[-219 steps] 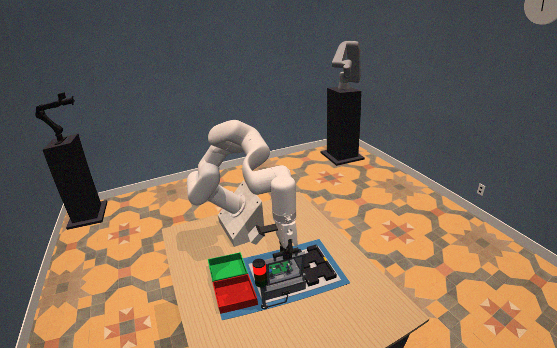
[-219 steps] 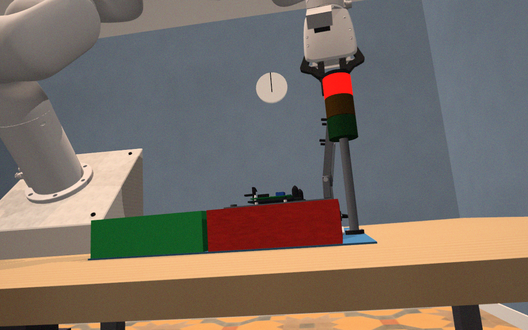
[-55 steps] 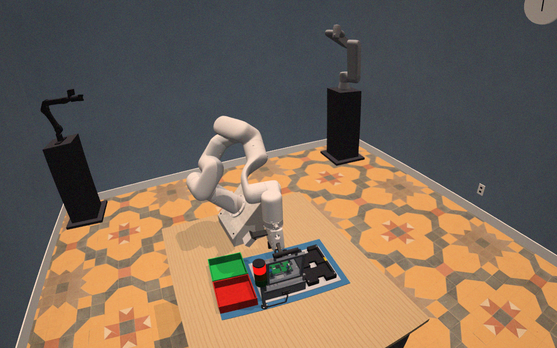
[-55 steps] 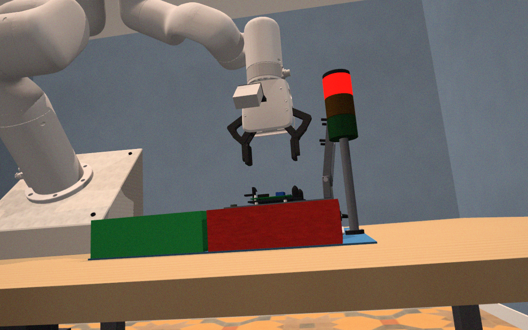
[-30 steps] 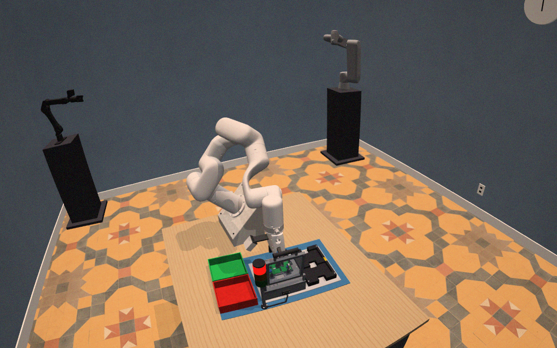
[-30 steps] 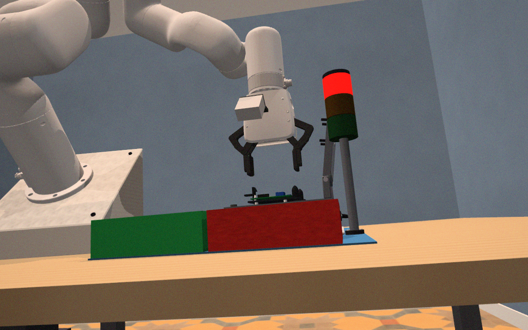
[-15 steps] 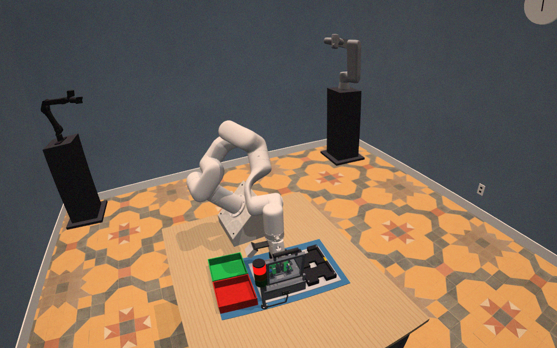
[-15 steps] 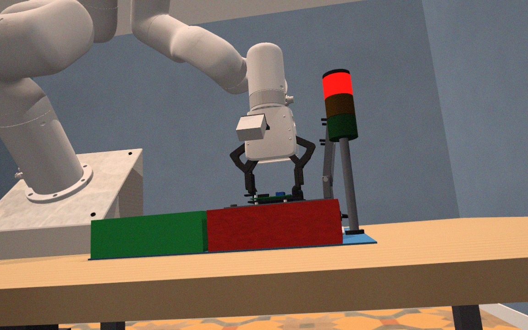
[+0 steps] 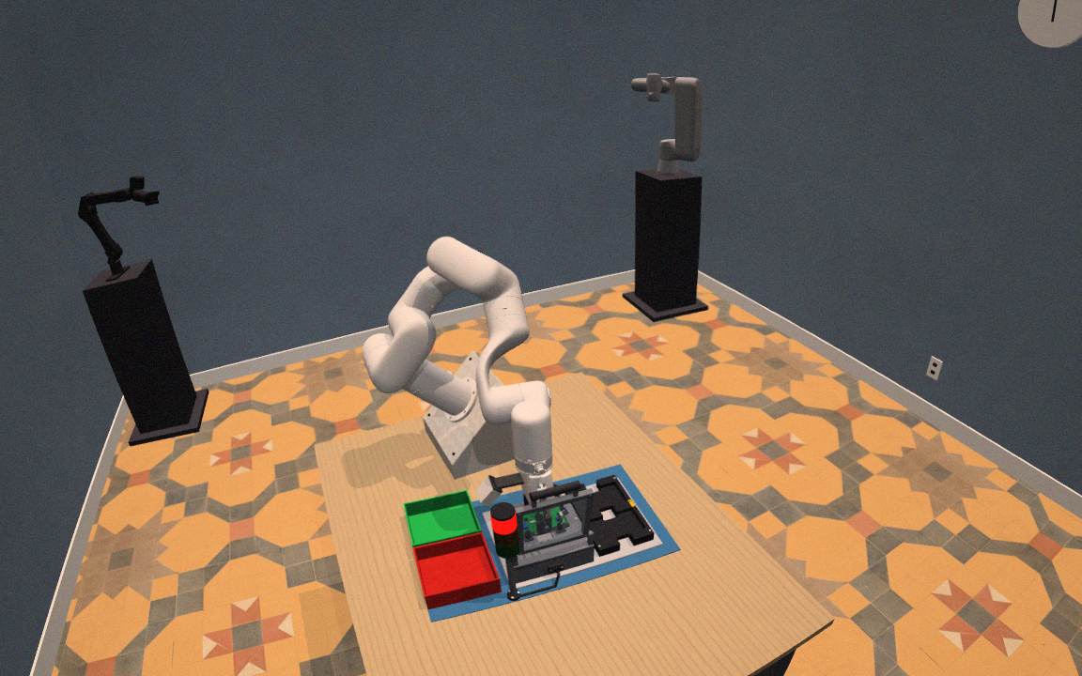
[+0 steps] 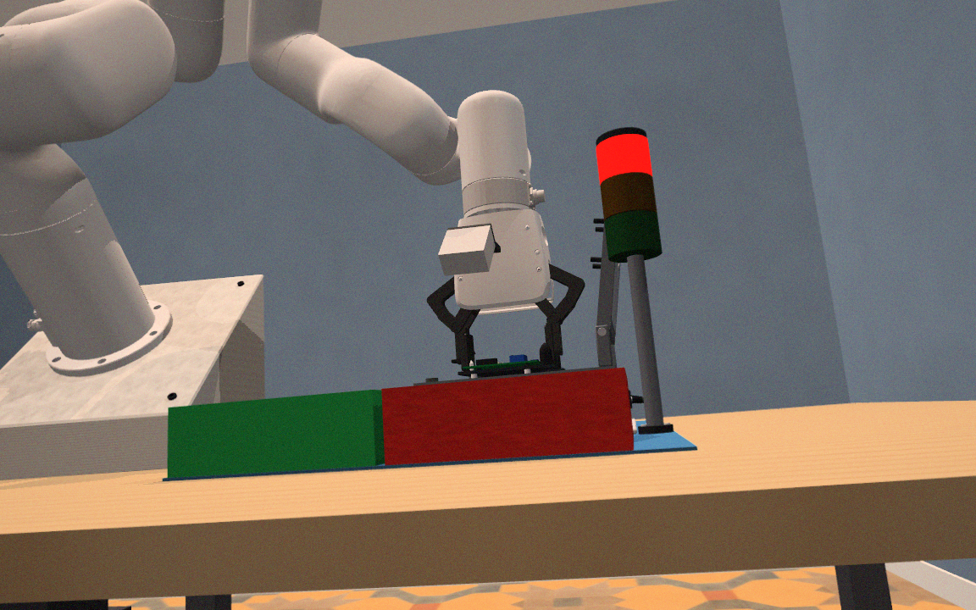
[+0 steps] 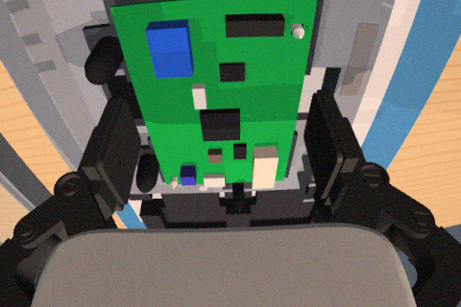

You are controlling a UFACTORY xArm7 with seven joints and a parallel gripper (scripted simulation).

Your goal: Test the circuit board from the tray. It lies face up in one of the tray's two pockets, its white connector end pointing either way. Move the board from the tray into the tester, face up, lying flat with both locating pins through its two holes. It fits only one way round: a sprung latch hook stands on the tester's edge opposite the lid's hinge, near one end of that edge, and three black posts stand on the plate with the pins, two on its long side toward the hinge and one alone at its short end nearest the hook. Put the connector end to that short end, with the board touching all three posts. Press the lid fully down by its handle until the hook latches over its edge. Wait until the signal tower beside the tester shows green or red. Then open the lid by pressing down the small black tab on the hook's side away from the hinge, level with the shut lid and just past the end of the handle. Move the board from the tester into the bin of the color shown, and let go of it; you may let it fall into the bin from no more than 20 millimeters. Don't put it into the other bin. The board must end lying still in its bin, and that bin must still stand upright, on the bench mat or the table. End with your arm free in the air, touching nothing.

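Now: the green circuit board 10 mm below my hand. Round my hand: tester plate (10 mm ahead, 10 mm to the left, 10 mm below); then tester lid (120 mm ahead, 100 mm above); then black latch tab (60 mm behind, 60 mm to the left, 10 mm above).
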